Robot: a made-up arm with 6 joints.
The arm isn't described. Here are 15 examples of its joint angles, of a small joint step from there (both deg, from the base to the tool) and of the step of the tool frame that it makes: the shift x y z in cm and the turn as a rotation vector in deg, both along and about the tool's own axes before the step.
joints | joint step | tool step
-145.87 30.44 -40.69 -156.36 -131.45 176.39 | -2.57 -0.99 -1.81 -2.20 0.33 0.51 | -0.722 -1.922 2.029 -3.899 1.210 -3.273
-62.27 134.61 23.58 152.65 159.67 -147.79 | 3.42 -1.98 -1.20 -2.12 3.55 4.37 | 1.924 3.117 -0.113 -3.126 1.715 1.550
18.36 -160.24 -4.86 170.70 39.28 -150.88 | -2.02 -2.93 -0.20 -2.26 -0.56 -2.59 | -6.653 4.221 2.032 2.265 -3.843 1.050
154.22 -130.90 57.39 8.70 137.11 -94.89 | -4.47 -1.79 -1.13 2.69 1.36 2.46 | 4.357 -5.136 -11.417 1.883 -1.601 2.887
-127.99 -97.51 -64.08 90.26 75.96 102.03 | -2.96 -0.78 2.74 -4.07 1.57 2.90 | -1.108 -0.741 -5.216 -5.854 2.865 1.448
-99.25 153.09 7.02 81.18 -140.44 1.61 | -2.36 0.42 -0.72 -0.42 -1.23 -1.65 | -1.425 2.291 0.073 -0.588 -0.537 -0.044
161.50 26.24 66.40 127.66 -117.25 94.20 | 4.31 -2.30 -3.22 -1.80 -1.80 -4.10 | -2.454 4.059 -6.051 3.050 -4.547 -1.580
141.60 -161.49 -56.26 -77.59 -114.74 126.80 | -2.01 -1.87 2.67 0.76 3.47 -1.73 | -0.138 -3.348 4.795 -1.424 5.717 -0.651
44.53 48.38 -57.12 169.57 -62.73 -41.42 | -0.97 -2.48 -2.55 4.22 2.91 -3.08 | -4.730 1.012 -0.645 1.716 -4.252 -0.140
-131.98 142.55 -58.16 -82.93 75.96 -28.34 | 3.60 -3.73 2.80 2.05 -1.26 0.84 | 3.314 6.444 -1.076 4.699 -1.559 3.598
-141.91 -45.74 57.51 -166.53 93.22 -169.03 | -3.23 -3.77 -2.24 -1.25 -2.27 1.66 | -7.132 3.880 -3.064 -2.013 -3.464 -2.663
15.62 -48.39 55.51 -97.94 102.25 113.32 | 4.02 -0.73 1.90 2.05 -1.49 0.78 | 4.806 -1.201 6.071 1.537 1.836 1.635
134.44 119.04 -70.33 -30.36 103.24 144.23 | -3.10 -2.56 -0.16 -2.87 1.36 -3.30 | -1.039 -1.188 0.729 6.474 3.415 1.530
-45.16 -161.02 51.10 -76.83 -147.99 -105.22 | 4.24 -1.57 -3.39 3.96 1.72 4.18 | -2.847 -8.813 5.371 2.462 0.036 4.861
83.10 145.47 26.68 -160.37 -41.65 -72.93 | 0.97 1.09 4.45 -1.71 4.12 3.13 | 4.734 -2.014 -2.330 -3.434 1.261 1.566
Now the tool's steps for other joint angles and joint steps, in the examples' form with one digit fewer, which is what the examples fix.
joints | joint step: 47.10 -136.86 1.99 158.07 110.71 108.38 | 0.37 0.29 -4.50 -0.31 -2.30 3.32
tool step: 6.39 1.94 4.70 -1.58 1.84 -1.50
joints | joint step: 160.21 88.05 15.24 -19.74 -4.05 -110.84 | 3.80 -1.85 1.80 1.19 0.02 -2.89
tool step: -2.46 1.45 -11.01 -2.05 3.03 2.06
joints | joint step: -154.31 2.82 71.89 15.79 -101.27 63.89 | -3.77 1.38 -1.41 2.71 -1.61 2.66
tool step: 4.74 -1.56 -0.31 -0.82 7.37 1.77
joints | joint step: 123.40 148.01 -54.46 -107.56 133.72 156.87 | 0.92 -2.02 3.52 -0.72 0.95 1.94
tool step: -1.24 -7.01 1.56 1.31 1.80 4.23
